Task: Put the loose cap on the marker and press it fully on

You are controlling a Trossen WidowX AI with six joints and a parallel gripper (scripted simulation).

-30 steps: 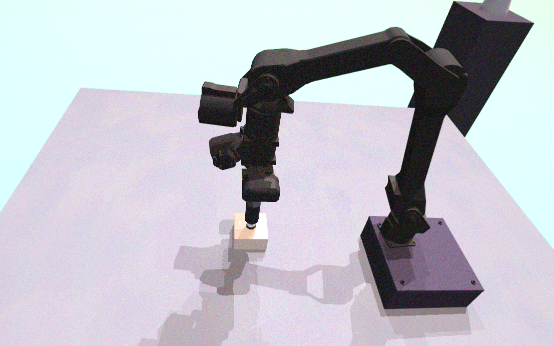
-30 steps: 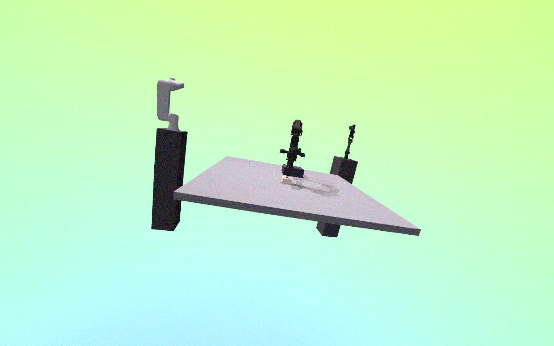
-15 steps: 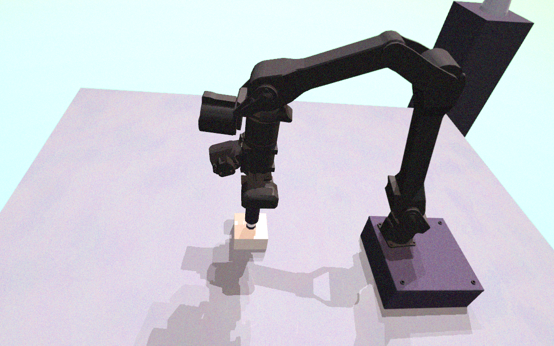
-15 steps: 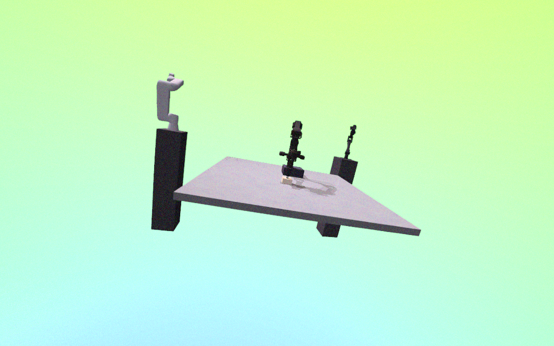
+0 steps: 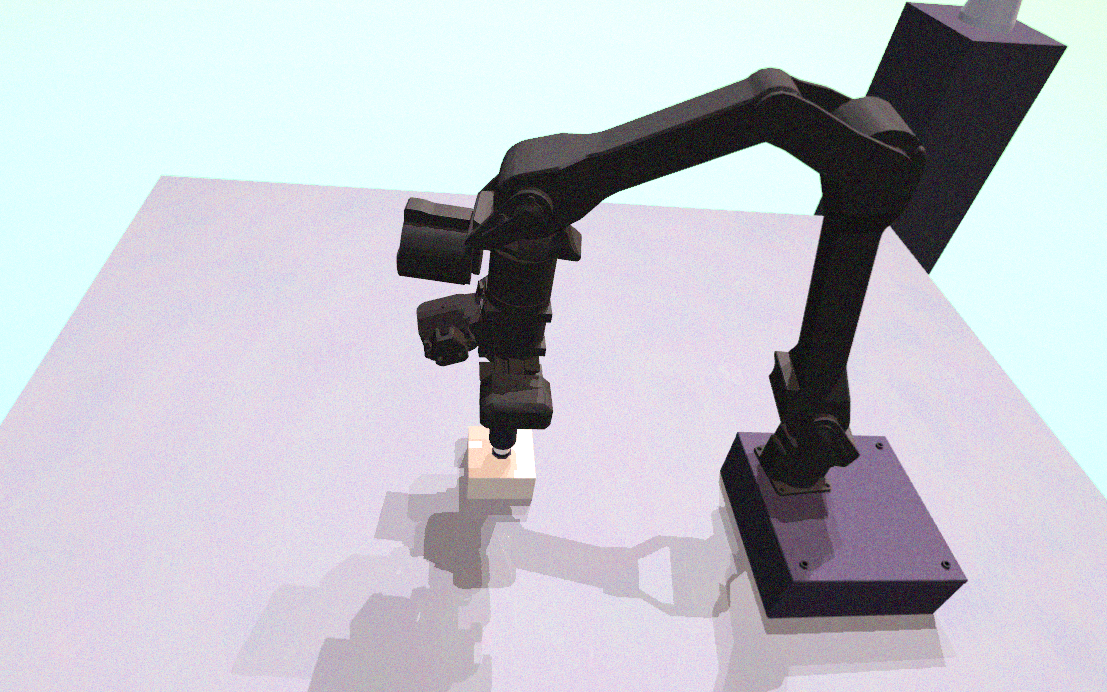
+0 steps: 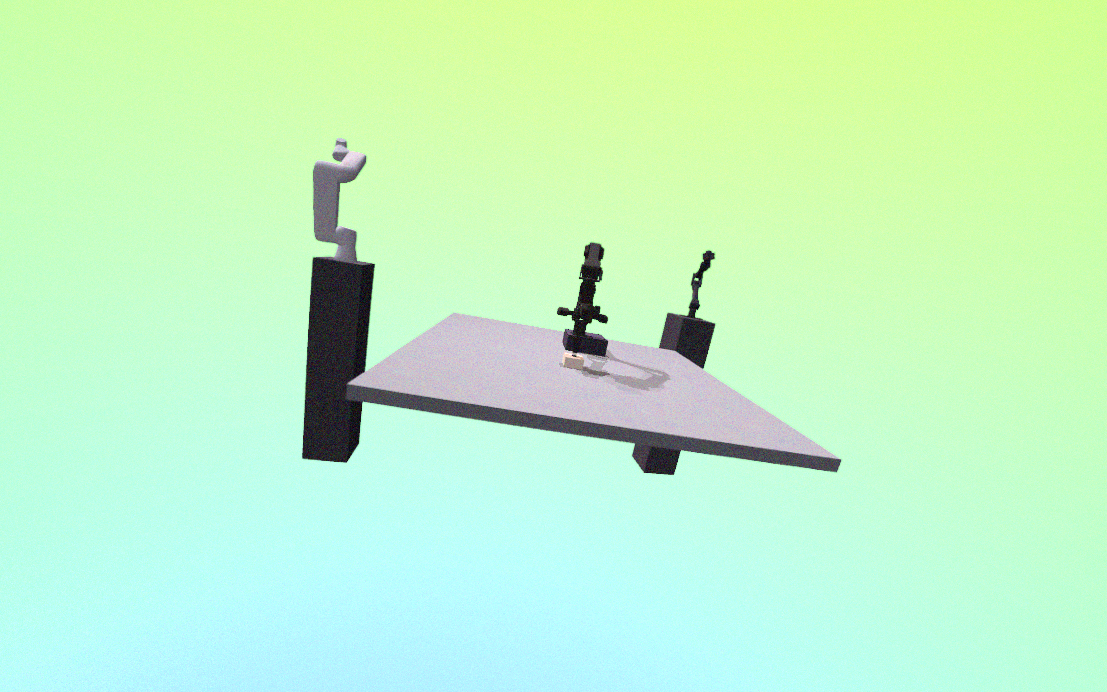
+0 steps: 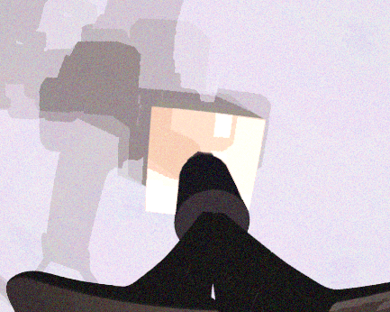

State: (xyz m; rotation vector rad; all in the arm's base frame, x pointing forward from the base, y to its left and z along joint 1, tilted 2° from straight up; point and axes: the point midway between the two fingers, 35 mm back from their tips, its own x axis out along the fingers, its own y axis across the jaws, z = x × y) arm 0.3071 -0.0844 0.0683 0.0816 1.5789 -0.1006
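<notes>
Right now the dark cap is 30 mm below my gripper tip. Round my gripper tip: holder block 90 mm below.
</notes>
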